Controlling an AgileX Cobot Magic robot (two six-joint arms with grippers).
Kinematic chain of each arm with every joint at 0, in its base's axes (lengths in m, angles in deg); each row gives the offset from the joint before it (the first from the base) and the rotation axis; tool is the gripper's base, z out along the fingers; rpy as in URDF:
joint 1: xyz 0 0 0.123 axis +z
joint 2: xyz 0 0 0 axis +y
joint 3: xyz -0.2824 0 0.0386 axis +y
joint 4: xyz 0.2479 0 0.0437 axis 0.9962 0 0.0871
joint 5: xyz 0 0 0 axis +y
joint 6: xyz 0.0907 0 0.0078 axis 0.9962 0 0.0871
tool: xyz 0 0 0 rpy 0 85 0
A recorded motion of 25 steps. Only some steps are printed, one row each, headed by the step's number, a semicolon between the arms.
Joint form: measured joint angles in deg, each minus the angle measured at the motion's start. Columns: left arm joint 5, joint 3, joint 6, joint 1, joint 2, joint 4; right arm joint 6, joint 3, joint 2, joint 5, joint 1, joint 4.
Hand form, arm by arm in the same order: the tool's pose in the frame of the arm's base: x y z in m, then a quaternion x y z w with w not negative. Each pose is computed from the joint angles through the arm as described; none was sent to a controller.
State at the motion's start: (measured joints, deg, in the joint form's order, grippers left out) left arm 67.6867 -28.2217 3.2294 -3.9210 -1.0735 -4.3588; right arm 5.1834 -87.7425 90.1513 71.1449 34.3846 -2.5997
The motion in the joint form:
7: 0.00 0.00 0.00 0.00 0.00 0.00; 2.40 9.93 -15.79 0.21 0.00 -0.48
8: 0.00 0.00 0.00 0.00 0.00 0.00; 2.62 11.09 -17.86 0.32 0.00 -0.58
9: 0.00 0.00 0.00 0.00 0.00 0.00; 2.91 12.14 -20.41 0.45 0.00 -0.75
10: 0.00 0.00 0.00 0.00 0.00 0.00; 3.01 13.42 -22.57 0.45 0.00 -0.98
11: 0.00 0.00 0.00 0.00 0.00 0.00; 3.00 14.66 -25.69 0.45 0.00 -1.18
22: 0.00 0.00 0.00 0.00 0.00 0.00; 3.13 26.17 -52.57 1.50 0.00 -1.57
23: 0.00 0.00 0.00 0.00 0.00 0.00; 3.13 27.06 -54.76 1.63 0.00 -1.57
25: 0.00 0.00 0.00 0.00 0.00 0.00; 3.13 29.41 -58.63 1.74 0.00 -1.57
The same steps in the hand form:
7: -0.0129 -0.0055 0.2657 0.05882 0.87785 -0.04068 0.47357; 0.2066 0.1358 0.3829 -0.22755 0.94481 0.05887 0.22823
8: -0.0129 -0.0055 0.2657 0.05882 0.87785 -0.04068 0.47357; 0.1984 0.1300 0.3858 -0.22519 0.94365 0.06091 0.23476
9: -0.0129 -0.0055 0.2657 0.05882 0.87785 -0.04068 0.47357; 0.1885 0.1229 0.3907 -0.22183 0.94137 0.06429 0.24594
10: -0.0129 -0.0055 0.2657 0.05882 0.87785 -0.04068 0.47357; 0.1802 0.1167 0.3927 -0.22044 0.93961 0.06531 0.25351
11: -0.0129 -0.0055 0.2657 0.05882 0.87785 -0.04068 0.47357; 0.1681 0.1081 0.3977 -0.21909 0.93536 0.06937 0.26886
22: -0.0129 -0.0055 0.2657 0.05882 0.87785 -0.04068 0.47357; 0.0647 0.0366 0.4038 -0.20363 0.89587 0.10945 0.37944
23: -0.0129 -0.0055 0.2657 0.05882 0.87785 -0.04068 0.47357; 0.0568 0.0312 0.4021 -0.20227 0.89201 0.11290 0.38814
25: -0.0129 -0.0055 0.2657 0.05882 0.87785 -0.04068 0.47357; 0.0443 0.0227 0.3946 -0.20064 0.88723 0.11705 0.39857

